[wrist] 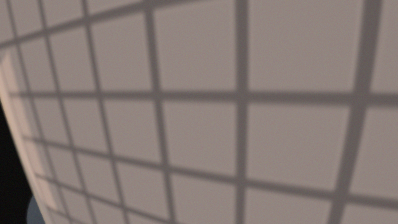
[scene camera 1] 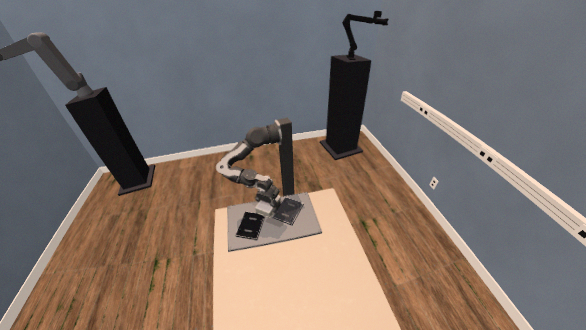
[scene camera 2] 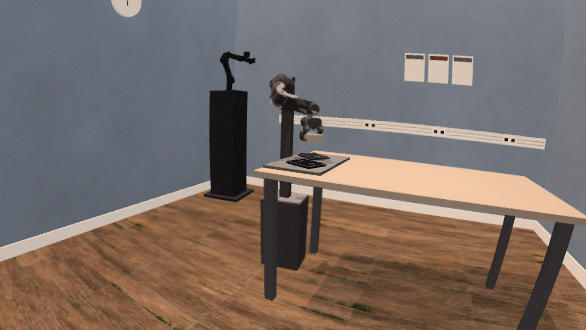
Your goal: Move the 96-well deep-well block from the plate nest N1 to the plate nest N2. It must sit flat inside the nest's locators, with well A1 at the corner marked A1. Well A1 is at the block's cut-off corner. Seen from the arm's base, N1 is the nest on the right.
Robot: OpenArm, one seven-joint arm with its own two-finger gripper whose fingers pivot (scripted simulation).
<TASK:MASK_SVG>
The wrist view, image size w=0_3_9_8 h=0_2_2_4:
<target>gripper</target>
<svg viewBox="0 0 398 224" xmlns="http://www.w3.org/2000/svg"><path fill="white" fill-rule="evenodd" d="M0 99L0 224L27 224L27 211L33 191L18 154Z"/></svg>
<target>white deep-well block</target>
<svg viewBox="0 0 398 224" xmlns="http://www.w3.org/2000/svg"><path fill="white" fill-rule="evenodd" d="M0 0L0 99L22 165L46 224L398 224L398 0Z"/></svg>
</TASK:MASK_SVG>
